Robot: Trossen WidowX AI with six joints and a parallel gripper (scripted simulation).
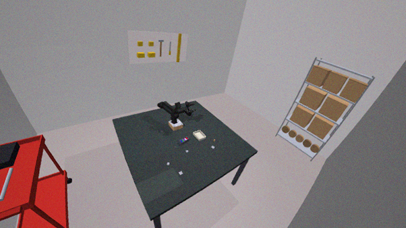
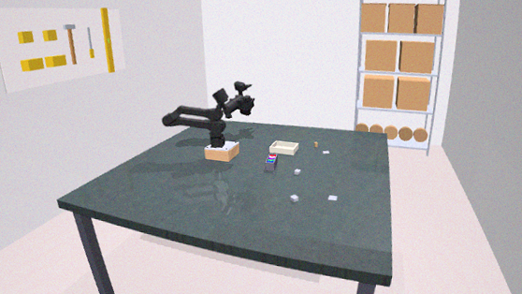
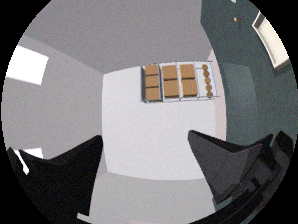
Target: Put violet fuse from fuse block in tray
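The violet fuse is 29 cm below my gripper tip, 26 cm to the right of it and 12 cm ahead of it. From my gripper tip the other things lie so: tray 31 cm below, 17 cm ahead, 5 cm to the right.
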